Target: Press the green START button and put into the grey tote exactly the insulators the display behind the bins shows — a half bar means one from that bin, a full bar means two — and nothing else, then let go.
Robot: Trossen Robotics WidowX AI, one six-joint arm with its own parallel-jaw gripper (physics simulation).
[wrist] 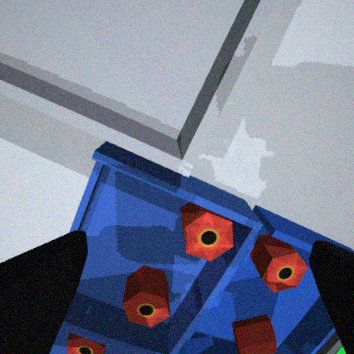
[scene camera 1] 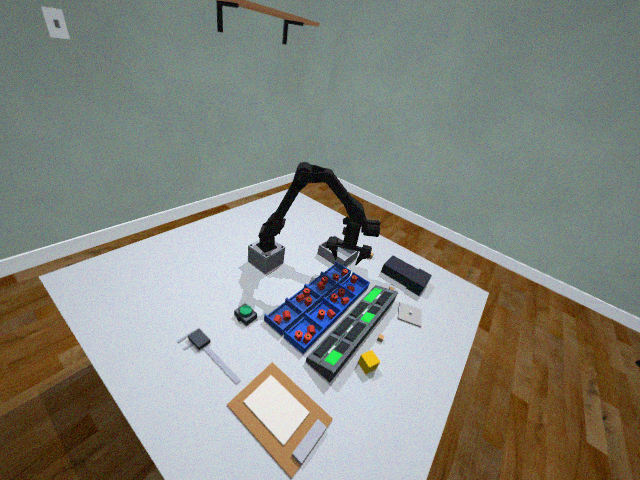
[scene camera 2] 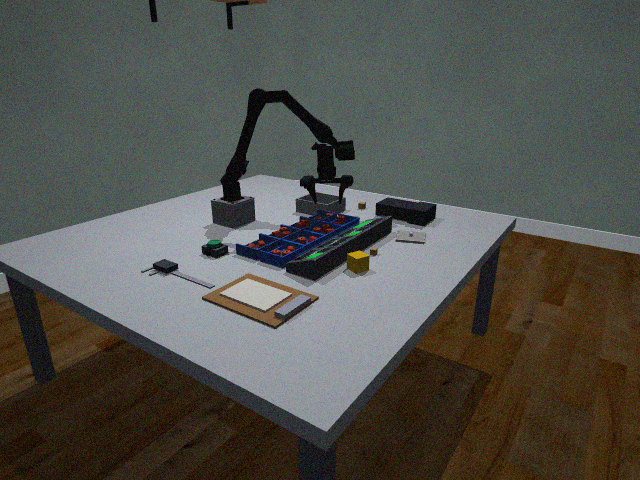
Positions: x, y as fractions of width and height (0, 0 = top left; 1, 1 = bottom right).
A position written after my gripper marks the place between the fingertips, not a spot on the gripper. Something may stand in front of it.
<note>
My gripper (wrist: 0.57, 0.70) is open, with nothing in its grasp. Also in view: a grey tote (wrist: 0.44, 0.24) and a black box (scene camera 2: 0.66, 0.44).
The black box is seen too in scene camera 1 (scene camera 1: 0.65, 0.58).
</note>
